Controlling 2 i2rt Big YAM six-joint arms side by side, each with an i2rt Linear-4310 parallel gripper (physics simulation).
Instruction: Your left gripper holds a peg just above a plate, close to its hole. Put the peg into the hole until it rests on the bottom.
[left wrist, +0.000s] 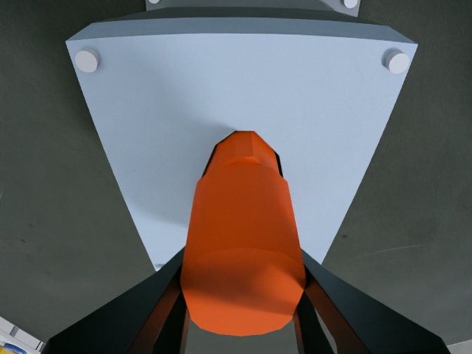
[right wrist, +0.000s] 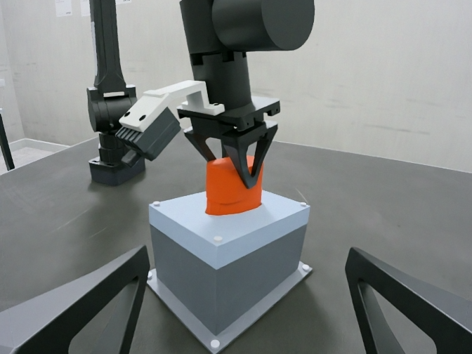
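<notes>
An orange peg (left wrist: 243, 210) (right wrist: 234, 187) stands upright at the pale blue plate (left wrist: 310, 90) (right wrist: 187, 212). My left gripper (left wrist: 241, 253) (right wrist: 237, 181) is shut on its upper part. In the left wrist view, thin black slivers of the hole show at both sides of the peg's far end. In the right wrist view the peg's lower edge meets the plate top, with much of the peg above it. The peg hides the rest of the hole, and its depth inside cannot be seen. My right gripper (right wrist: 248, 257) is open and empty, in front of the plate.
The plate tops a grey block (right wrist: 185, 280) with a flanged base (right wrist: 265, 312) on the dark table (right wrist: 390, 210). Small pale studs stand at the plate's corners. Another black arm column (right wrist: 112, 110) stands at the back left.
</notes>
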